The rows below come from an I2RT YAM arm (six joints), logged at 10 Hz.
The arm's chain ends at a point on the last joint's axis. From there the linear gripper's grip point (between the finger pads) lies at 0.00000 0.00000 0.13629 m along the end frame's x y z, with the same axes.
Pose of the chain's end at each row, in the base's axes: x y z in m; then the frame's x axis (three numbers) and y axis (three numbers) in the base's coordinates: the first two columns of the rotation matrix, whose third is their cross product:
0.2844, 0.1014, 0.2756, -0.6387, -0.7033, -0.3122, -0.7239, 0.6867, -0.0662
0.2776, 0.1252, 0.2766, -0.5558, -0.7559, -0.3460, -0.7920, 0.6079, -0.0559
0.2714, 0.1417, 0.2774, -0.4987, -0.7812, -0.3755, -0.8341, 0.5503, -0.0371
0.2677, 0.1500, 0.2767, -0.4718, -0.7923, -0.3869, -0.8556, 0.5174, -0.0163
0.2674, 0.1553, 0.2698, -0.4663, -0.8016, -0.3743, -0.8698, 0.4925, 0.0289
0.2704, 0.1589, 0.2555, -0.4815, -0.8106, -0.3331, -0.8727, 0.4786, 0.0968
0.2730, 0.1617, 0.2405, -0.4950, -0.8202, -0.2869, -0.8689, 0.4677, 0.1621
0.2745, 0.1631, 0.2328, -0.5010, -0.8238, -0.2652, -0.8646, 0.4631, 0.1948
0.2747, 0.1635, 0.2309, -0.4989, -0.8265, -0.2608, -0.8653, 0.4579, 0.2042
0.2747, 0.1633, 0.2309, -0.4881, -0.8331, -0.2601, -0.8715, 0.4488, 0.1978
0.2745, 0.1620, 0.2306, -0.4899, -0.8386, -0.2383, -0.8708, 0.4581, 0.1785
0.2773, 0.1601, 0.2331, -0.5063, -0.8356, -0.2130, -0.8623, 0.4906, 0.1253
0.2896, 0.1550, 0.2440, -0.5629, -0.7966, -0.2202, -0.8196, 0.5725, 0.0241
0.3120, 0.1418, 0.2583, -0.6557, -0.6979, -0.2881, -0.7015, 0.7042, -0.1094
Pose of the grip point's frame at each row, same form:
0.3200, 0.1264, 0.1464, -0.6387, -0.7033, -0.3122, -0.7239, 0.6867, -0.0662
0.3120, 0.1583, 0.1490, -0.5558, -0.7559, -0.3460, -0.7920, 0.6079, -0.0559
0.3035, 0.1819, 0.1512, -0.4987, -0.7812, -0.3755, -0.8341, 0.5503, -0.0371
0.2967, 0.1941, 0.1510, -0.4718, -0.7923, -0.3869, -0.8556, 0.5174, -0.0163
0.2894, 0.2015, 0.1435, -0.4663, -0.8016, -0.3743, -0.8698, 0.4925, 0.0289
0.2814, 0.2049, 0.1277, -0.4815, -0.8106, -0.3331, -0.8727, 0.4786, 0.0968
0.2732, 0.2066, 0.1118, -0.4950, -0.8202, -0.2869, -0.8689, 0.4677, 0.1621
0.2694, 0.2077, 0.1041, -0.5010, -0.8238, -0.2652, -0.8646, 0.4631, 0.1948
0.2680, 0.2081, 0.1023, -0.4989, -0.8265, -0.2608, -0.8653, 0.4579, 0.2042
0.2682, 0.2074, 0.1021, -0.4881, -0.8331, -0.2601, -0.8715, 0.4488, 0.1978
0.2690, 0.2022, 0.1005, -0.4899, -0.8386, -0.2383, -0.8708, 0.4581, 0.1785
0.2773, 0.1938, 0.1010, -0.5063, -0.8356, -0.2130, -0.8623, 0.4906, 0.1253
0.3042, 0.1814, 0.1111, -0.5629, -0.7966, -0.2202, -0.8196, 0.5725, 0.0241
0.3501, 0.1596, 0.1286, -0.6557, -0.6979, -0.2881, -0.7015, 0.7042, -0.1094

